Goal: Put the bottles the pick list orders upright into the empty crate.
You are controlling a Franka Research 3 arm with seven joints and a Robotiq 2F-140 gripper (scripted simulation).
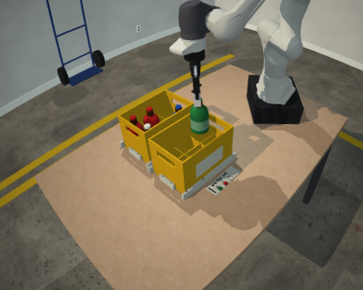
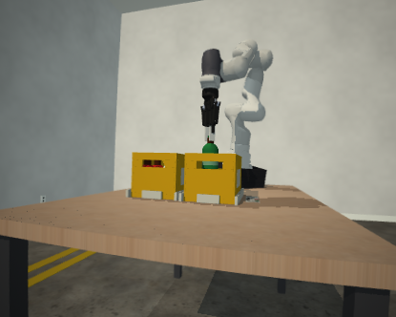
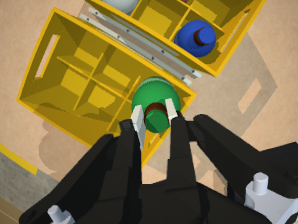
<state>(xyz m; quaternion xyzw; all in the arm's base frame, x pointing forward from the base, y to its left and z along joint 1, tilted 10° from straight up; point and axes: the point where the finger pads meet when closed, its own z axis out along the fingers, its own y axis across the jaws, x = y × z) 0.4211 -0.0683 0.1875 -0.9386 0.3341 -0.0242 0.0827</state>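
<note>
Now: the green bottle 80 mm below my hand. The rest, counted from my hand: red-label bottle (100 mm ahead, 210 mm to the right, 190 mm below); white-capped bottle (170 mm ahead, 110 mm to the right, 190 mm below); blue-label bottle (130 mm to the right, 190 mm below).
</note>
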